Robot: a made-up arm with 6 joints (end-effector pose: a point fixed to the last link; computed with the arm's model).
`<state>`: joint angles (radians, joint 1 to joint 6).
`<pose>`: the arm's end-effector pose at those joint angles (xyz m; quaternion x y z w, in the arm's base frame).
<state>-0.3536 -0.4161 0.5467 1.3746 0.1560 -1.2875</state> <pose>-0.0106 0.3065 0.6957 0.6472 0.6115 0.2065 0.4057</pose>
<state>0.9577 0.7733 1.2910 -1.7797 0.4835 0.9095</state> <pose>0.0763 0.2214 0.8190 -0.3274 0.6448 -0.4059 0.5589</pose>
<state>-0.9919 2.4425 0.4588 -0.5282 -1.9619 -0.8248</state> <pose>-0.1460 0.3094 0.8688 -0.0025 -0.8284 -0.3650 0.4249</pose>
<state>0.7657 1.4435 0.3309 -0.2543 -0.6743 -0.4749</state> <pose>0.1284 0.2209 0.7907 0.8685 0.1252 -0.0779 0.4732</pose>
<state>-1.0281 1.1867 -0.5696 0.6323 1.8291 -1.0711</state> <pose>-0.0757 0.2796 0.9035 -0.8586 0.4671 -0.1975 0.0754</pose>
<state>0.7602 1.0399 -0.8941 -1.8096 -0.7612 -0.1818</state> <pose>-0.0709 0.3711 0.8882 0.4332 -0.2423 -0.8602 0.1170</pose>
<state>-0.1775 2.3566 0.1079 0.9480 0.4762 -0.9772</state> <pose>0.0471 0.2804 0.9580 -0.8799 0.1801 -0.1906 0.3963</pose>
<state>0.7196 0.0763 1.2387 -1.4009 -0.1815 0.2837</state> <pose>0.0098 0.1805 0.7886 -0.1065 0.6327 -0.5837 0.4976</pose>
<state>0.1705 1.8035 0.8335 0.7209 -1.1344 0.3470</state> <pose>0.1232 0.4025 0.9581 0.4892 -0.0466 0.8217 0.2887</pose>
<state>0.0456 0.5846 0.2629 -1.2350 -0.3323 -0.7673</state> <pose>-0.0439 0.2106 0.8331 0.4145 0.0496 -0.5613 0.7146</pose>
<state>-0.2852 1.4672 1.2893 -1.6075 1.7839 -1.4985</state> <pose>-0.0905 0.3111 0.7898 0.7258 -0.1853 0.0913 0.6562</pose>
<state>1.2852 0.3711 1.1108 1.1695 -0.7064 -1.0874</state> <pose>0.2384 0.2038 0.7208 0.9417 0.1945 0.2040 0.1839</pose>
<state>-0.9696 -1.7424 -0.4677 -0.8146 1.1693 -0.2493</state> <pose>-0.1346 0.1762 0.8721 0.2628 0.7883 -0.5488 0.0913</pose>
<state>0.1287 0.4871 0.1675 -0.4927 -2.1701 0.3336</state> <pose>0.0600 0.1968 0.7663 0.2522 0.8453 0.1690 0.4397</pose>
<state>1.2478 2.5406 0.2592 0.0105 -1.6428 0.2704</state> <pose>0.1773 0.1099 0.9063 0.5058 -0.2486 0.5289 0.6346</pose>
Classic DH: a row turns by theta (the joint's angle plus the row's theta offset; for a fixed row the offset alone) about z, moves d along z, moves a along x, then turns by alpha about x. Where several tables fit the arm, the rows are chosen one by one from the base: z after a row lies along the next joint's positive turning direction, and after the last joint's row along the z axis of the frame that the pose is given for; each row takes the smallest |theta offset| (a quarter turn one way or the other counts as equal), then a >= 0, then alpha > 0; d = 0 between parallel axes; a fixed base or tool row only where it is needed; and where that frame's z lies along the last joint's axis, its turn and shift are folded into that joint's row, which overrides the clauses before.
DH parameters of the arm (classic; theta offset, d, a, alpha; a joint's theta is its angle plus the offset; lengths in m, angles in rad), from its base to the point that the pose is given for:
base (fixed): -1.4982 0 -0.1654 3.1416
joint 1: 0.0726 -0.852 -0.085 1.5708
joint 2: 1.4594 -0.102 0.0707 -1.0987
joint 3: -1.3137 0.0731 0.0385 1.2471
joint 4: 0.5052 0.081 0.0825 1.8489
joint 5: -1.1877 0.0652 -0.031 1.5708
joint 6: 1.5708 0.011 0.025 -1.5708
tool (fixed): 1.5708 0.002 0 0

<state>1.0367 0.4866 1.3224 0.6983 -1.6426 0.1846</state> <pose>0.2471 0.2977 0.6785 0.5423 0.4077 0.6064 0.4146</pose>
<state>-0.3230 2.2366 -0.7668 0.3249 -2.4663 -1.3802</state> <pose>0.0276 0.1894 0.8691 0.4611 0.8482 0.2563 0.0486</pose>
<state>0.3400 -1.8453 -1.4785 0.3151 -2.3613 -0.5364</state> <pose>-0.0007 0.3207 0.7257 -0.7049 0.0790 -0.6302 0.3156</pose>
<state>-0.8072 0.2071 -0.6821 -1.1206 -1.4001 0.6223</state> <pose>-0.1086 0.1212 0.9303 -0.1295 0.2630 0.0115 0.9560</pose>
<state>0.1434 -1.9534 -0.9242 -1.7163 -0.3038 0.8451</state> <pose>-0.1826 0.2632 0.7901 -0.6086 -0.7362 -0.2869 0.0732</pose>
